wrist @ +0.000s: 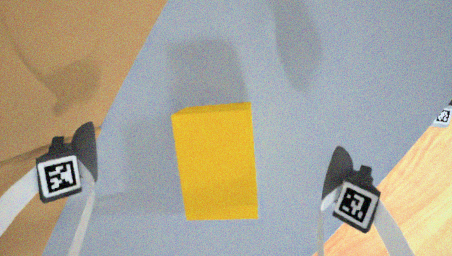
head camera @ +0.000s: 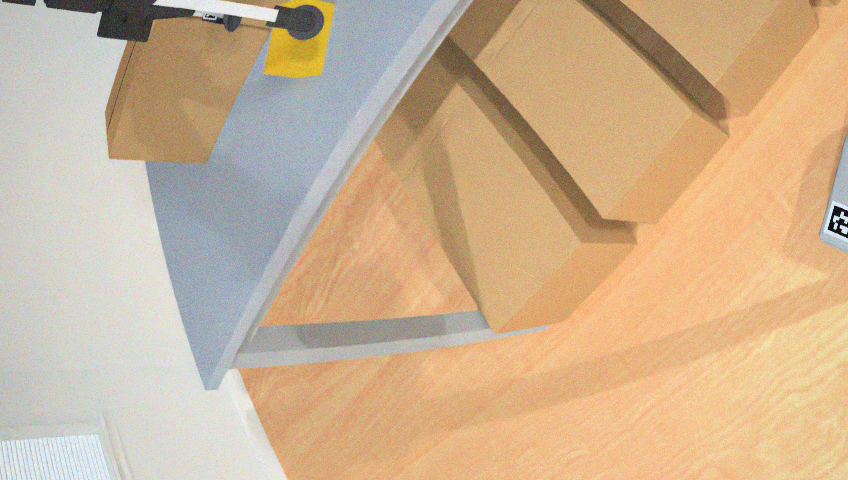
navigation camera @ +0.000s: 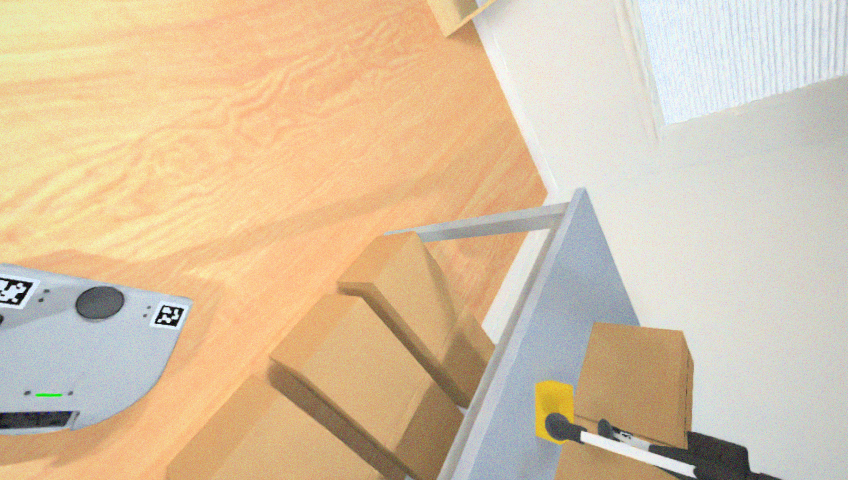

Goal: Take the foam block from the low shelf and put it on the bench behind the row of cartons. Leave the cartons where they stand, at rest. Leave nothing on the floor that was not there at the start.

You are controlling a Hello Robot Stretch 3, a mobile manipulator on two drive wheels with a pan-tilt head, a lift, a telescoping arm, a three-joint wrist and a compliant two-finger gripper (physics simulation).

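Seen in the pictures: gripper, fingertip midpoint: (head camera: 277,21) (navigation camera: 573,425); robot's base at its link origin: (navigation camera: 100,300).
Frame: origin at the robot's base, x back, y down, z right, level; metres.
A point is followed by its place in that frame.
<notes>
The yellow foam block (head camera: 296,62) @[x -0.025, y -0.951, z 0.630 m] (navigation camera: 553,395) @[x -0.021, y -0.949, z 0.631 m] (wrist: 217,165) stands on the grey-blue bench top (head camera: 238,237) @[x -0.269, y -0.915, z 0.743 m] (navigation camera: 553,333) @[x -0.138, y -0.915, z 0.687 m] (wrist: 300,200), beside a brown carton (head camera: 184,95) @[x -0.097, y -1.003, z 0.849 m] (navigation camera: 630,374) @[x -0.093, y -1.013, z 0.846 m] (wrist: 50,40) on its wall side. My gripper (head camera: 268,22) @[x 0.021, y -0.972, z 0.668 m] (navigation camera: 583,425) @[x 0.021, y -0.972, z 0.668 m] (wrist: 213,155) @[x 0.021, y -0.972, z 0.668 m] is open; in the wrist view its fingertips are on either side of the block, with a gap on both sides. Large cartons stand in a row along the bench's front, among them an end carton (head camera: 505,208) @[x -0.228, y -0.271, z 0.838 m] (navigation camera: 416,297) @[x -0.227, y -0.270, z 0.855 m] and its neighbour (head camera: 595,107) @[x 0.034, y -0.271, z 0.683 m] (navigation camera: 363,368) @[x 0.058, y -0.271, z 0.687 m]. I cannot make out the low shelf.
A grey floor bar (head camera: 368,336) @[x -0.472, y -0.585, z 0.803 m] (navigation camera: 487,226) @[x -0.473, y -0.608, z 0.800 m] runs out from the bench's end by the end carton. My base (navigation camera: 101,356) @[x 0.109, y -0.160, z 0.046 m] is on the wooden floor in front of the cartons. A pale wall runs behind the bench. A light wooden piece (navigation camera: 455,14) @[x -1.923, y -0.080, z 0.857 m] shows at the navigation view's top.
</notes>
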